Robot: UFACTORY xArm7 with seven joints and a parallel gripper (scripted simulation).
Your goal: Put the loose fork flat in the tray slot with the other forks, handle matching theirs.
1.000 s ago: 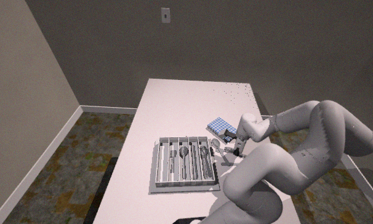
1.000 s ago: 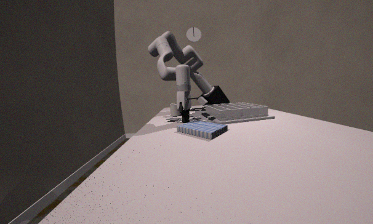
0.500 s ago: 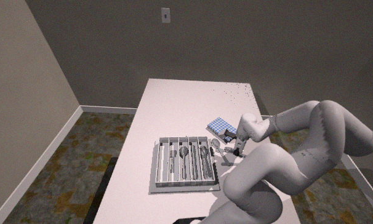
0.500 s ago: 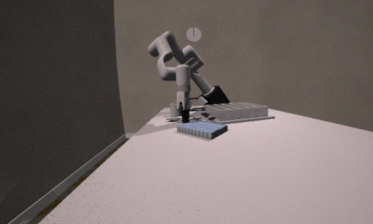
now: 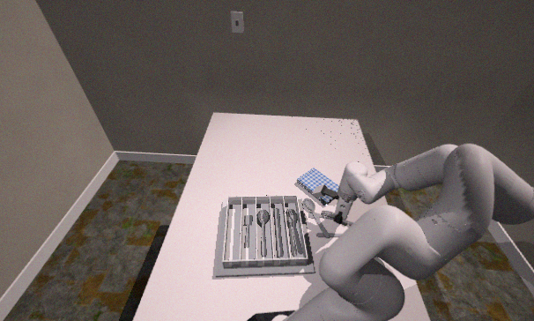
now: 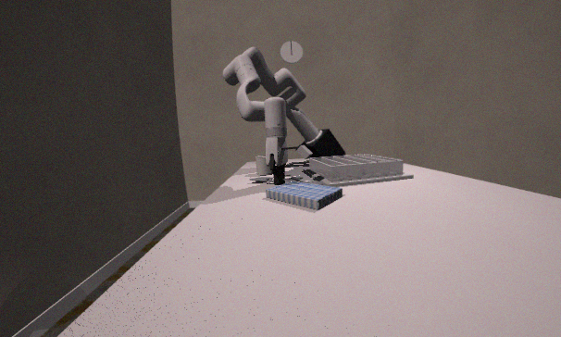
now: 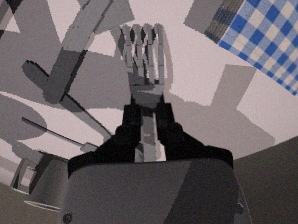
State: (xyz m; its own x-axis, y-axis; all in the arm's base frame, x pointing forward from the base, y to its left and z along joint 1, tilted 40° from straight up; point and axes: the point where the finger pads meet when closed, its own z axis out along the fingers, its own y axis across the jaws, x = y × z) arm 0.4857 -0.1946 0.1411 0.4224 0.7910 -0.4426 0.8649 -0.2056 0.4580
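Right now the tray is 31 cm to the left of my hand, 8 cm behind it and 3 cm above it. Round my hand: mug 23 cm behind, 5 cm to the right, 2 cm above.
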